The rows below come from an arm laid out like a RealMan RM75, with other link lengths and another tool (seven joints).
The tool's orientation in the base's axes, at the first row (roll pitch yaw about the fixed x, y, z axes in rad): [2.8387 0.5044 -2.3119]
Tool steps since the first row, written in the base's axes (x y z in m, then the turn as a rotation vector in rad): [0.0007 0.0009 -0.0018 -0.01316 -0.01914 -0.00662]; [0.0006 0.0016 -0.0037 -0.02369 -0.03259 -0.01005]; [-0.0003 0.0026 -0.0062 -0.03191 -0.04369 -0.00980]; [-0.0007 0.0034 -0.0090 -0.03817 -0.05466 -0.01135]
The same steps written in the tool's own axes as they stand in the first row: [-0.0001 -0.0005 0.0021 0.02334 -0.00148 -0.00604]; [0.0004 -0.0006 0.0040 0.03991 -0.00117 -0.01142]; [0.0015 0.0000 0.0066 0.05181 -0.00049 -0.01839]; [0.0026 0.0000 0.0093 0.06335 -0.00178 -0.02361]
